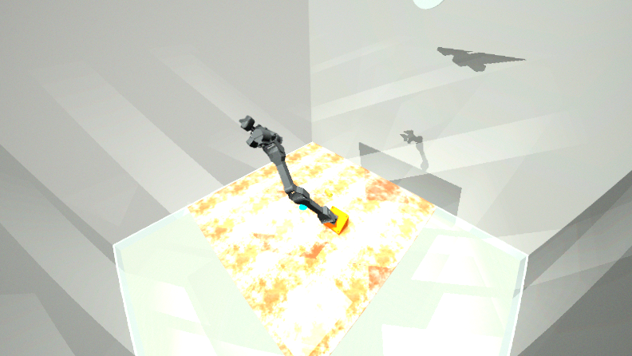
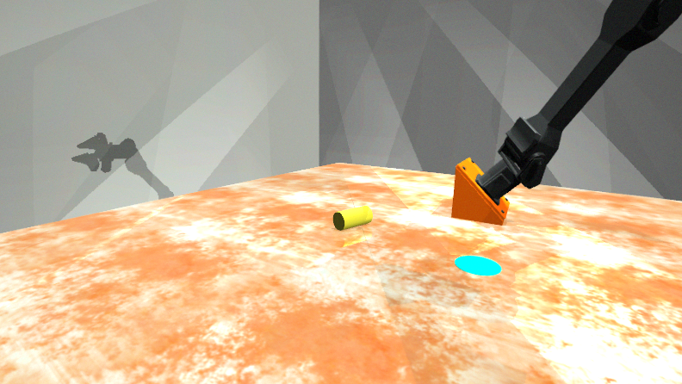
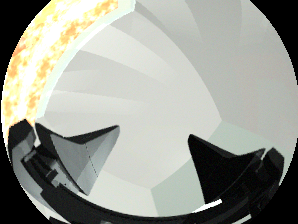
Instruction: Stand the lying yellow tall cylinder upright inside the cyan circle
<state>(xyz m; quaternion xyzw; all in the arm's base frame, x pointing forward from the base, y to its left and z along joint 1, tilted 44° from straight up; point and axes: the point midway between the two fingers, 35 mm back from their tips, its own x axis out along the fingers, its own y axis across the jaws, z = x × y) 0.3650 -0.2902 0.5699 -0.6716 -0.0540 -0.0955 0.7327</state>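
Right now my gripper tip is 630 mm above the yellow tall cylinder, 400 mm to the left of it and 260 mm past it. Round my gripper tip: cyan circle (650 mm below, 190 mm behind, 180 mm to the right).
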